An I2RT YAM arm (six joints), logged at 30 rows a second.
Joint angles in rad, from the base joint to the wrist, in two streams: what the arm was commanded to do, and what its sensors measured. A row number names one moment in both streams.
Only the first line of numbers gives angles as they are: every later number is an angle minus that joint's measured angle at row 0.
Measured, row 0: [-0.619 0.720 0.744 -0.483 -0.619 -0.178]
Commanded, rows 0 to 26: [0.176 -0.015 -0.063 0.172 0.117 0.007]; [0.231 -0.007 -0.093 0.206 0.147 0.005]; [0.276 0.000 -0.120 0.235 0.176 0.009]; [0.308 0.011 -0.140 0.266 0.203 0.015]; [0.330 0.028 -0.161 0.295 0.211 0.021]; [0.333 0.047 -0.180 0.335 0.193 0.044]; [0.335 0.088 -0.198 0.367 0.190 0.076]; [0.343 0.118 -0.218 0.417 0.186 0.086]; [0.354 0.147 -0.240 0.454 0.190 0.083]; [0.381 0.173 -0.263 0.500 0.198 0.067]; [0.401 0.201 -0.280 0.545 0.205 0.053]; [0.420 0.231 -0.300 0.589 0.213 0.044]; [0.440 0.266 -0.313 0.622 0.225 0.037]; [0.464 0.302 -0.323 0.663 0.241 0.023]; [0.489 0.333 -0.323 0.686 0.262 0.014]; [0.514 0.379 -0.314 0.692 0.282 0.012]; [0.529 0.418 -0.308 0.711 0.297 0.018]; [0.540 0.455 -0.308 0.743 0.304 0.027]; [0.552 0.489 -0.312 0.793 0.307 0.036]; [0.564 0.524 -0.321 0.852 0.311 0.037]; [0.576 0.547 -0.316 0.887 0.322 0.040]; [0.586 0.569 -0.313 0.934 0.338 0.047]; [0.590 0.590 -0.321 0.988 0.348 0.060]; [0.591 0.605 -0.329 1.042 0.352 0.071]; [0.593 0.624 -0.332 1.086 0.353 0.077]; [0.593 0.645 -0.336 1.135 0.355 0.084]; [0.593 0.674 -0.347 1.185 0.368 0.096]
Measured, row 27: [0.586 0.631 -0.323 0.978 0.324 0.057]
